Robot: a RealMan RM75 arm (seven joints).
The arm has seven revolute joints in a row. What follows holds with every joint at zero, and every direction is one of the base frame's.
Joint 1 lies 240.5 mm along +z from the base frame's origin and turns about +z.
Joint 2 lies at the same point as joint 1 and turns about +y.
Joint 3 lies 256 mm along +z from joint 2 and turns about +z.
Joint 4 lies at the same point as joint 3 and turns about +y.
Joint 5 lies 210 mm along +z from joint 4 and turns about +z.
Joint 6 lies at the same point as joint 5 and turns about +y.
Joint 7 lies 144 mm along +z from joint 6 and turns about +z.
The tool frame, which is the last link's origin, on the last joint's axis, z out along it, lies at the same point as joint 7; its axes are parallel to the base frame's.
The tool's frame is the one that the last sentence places.
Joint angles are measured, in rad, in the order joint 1, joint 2, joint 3, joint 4, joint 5, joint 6, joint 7. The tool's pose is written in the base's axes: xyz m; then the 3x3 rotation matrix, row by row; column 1 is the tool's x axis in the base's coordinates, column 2 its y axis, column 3 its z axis. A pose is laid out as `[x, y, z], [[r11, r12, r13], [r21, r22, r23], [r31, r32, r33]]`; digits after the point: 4 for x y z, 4 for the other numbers.
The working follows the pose.
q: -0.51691, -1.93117, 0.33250, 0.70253, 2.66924, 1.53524, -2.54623
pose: [-0.3773, 0.3012, 0.0796], [[-0.1864, 0.9713, -0.1477], [0.9158, 0.2262, 0.3319], [0.3558, -0.0734, -0.9317]]
Where each joint sits with the arm in this pose, in the base's axes (m; each line is computed from the numbers above, not from the rounded line before):
joint 1: 0.0000 0.0000 0.2405
joint 2: 0.0000 0.0000 0.2405
joint 3: -0.2083 0.1184 0.1502
joint 4: -0.2083 0.1184 0.1502
joint 5: -0.3561 0.2534 0.2137
joint 6: -0.3561 0.2534 0.2137
joint 7: -0.3773 0.3012 0.0796
the tool: -0.3773 0.3012 0.0796

